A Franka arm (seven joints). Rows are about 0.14 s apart.
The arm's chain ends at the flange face. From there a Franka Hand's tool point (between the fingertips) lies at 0.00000 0.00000 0.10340 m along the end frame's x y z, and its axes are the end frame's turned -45 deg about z.
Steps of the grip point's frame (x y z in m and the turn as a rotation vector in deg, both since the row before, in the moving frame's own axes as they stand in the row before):
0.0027 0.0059 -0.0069 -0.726 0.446 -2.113
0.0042 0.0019 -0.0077 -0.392 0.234 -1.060
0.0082 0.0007 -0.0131 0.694 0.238 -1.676
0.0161 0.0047 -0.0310 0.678 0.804 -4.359
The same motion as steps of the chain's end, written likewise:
0.0046 0.0019 -0.0069 -0.198 0.829 -2.113
0.0035 -0.0018 -0.0077 -0.112 0.443 -1.060
0.0069 -0.0041 -0.0131 0.659 -0.322 -1.676
0.0146 -0.0062 -0.0310 1.048 0.089 -4.359

